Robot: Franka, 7 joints.
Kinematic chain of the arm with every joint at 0, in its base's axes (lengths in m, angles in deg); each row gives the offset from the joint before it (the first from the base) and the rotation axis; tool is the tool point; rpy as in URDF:
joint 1: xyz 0 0 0.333 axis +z
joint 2: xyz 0 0 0 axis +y
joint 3: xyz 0 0 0.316 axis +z
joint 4: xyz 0.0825 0 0 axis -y
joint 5: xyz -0.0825 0 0.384 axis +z
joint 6: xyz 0 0 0 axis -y
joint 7: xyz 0.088 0 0 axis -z
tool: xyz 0 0 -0.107 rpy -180 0 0
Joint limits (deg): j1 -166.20..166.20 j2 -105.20..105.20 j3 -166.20..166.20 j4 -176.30..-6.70 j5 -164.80..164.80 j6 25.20..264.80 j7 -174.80..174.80
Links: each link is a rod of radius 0.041 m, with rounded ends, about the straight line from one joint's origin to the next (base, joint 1, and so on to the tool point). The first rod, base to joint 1, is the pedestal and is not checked.
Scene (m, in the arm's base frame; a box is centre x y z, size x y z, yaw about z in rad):
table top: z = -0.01
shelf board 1: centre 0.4 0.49 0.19 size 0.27 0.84 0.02 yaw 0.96
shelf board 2: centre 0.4 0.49 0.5 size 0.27 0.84 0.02 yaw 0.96
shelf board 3: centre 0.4 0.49 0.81 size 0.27 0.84 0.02 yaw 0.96
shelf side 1: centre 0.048 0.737 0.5 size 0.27 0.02 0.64 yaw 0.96
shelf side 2: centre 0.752 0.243 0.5 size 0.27 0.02 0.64 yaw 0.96
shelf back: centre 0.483 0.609 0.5 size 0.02 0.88 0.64 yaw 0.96
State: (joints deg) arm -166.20 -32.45 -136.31 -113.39 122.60 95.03 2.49
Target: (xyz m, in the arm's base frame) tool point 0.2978 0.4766 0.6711
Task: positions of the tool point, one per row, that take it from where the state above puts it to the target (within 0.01 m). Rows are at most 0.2 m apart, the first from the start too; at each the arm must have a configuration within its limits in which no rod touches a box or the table.
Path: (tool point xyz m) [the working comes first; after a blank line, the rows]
Joints at the target: -166.20 2.31 -146.69 -106.93 122.40 82.87 2.49
Straight joint move there: touches shelf board 2.

1: 0.2658 0.4929 0.3531
2: 0.2204 0.4233 0.3524
3: 0.1743 0.3485 0.3503
4: 0.2177 0.3569 0.5002
5: 0.1927 0.3264 0.6711
6: 0.2290 0.3806 0.6747
7: 0.2635 0.4316 0.6741
8: 0.2978 0.4766 0.6711

